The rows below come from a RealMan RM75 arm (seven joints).
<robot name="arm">
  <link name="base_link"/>
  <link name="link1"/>
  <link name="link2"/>
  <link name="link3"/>
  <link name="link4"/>
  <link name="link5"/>
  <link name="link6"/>
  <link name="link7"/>
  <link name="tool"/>
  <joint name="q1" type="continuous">
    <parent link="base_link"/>
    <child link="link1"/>
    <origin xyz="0 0 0.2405"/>
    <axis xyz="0 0 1"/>
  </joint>
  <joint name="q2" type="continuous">
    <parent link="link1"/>
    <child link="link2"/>
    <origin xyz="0 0 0" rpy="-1.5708 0 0"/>
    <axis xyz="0 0 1"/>
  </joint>
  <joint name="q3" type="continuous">
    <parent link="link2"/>
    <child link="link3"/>
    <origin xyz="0 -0.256 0" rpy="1.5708 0 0"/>
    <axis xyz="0 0 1"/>
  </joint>
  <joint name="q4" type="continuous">
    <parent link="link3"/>
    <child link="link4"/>
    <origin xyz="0 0 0" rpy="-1.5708 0 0"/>
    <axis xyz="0 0 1"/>
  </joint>
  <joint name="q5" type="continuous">
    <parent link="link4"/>
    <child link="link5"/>
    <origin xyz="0 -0.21 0" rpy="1.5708 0 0"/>
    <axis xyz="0 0 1"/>
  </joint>
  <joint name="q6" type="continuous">
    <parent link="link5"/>
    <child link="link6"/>
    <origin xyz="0 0 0" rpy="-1.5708 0 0"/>
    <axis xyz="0 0 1"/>
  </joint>
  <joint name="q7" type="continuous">
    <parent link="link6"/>
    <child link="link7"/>
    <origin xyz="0 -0.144 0" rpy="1.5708 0 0"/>
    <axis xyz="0 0 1"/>
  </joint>
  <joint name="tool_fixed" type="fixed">
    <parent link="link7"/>
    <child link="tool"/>
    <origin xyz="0 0 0"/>
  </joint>
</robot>
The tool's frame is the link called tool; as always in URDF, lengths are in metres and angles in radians. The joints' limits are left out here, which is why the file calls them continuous.
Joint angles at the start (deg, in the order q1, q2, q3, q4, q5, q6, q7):
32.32, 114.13, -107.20, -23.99, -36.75, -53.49, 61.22
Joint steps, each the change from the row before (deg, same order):
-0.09, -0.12, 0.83, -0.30, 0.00, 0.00, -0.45
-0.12, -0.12, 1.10, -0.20, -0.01, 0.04, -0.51
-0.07, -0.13, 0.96, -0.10, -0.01, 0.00, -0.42
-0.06, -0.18, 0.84, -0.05, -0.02, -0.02, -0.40
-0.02, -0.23, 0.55, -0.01, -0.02, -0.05, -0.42
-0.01, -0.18, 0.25, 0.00, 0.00, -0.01, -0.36
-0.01, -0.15, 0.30, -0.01, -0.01, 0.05, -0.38
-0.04, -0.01, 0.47, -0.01, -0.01, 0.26, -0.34
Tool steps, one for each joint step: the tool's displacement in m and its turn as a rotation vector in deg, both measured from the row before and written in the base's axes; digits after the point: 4 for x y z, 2 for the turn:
-0.0005, 0.0025, 0.0033, 0.93, 0.20, 0.17
0.0003, 0.0029, 0.0041, 1.16, 0.21, -0.03
0.0005, 0.0026, 0.0037, 0.99, 0.15, -0.06
0.0009, 0.0023, 0.0037, 0.89, 0.04, -0.04
0.0010, 0.0018, 0.0032, 0.69, -0.16, 0.11
0.0008, 0.0010, 0.0020, 0.42, -0.24, 0.15
0.0008, 0.0011, 0.0019, 0.47, -0.24, 0.12
0.0009, 0.0013, 0.0015, 0.59, -0.15, -0.16

